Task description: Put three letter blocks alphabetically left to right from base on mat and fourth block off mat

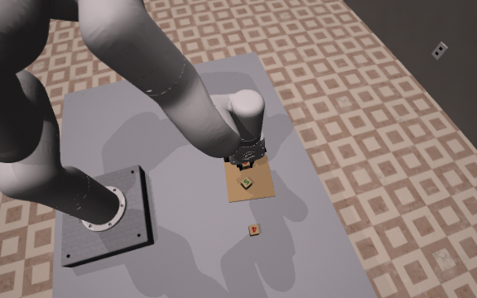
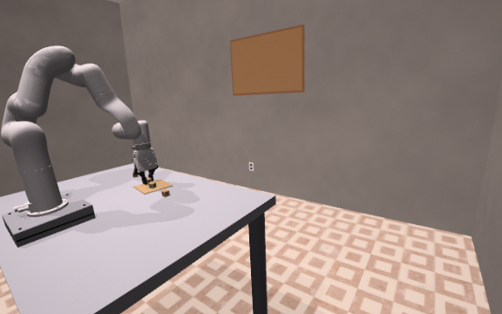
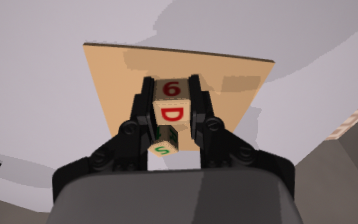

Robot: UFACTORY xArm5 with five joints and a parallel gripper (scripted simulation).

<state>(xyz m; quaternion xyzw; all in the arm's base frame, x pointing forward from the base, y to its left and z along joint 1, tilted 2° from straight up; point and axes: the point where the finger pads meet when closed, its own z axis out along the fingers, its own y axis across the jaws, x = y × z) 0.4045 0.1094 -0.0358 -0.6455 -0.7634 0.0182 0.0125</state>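
Right now my hand is 1 cm above the wooden letter block. Round my hand: tan mat (1 cm ahead, 4 cm to the right, 3 cm below).
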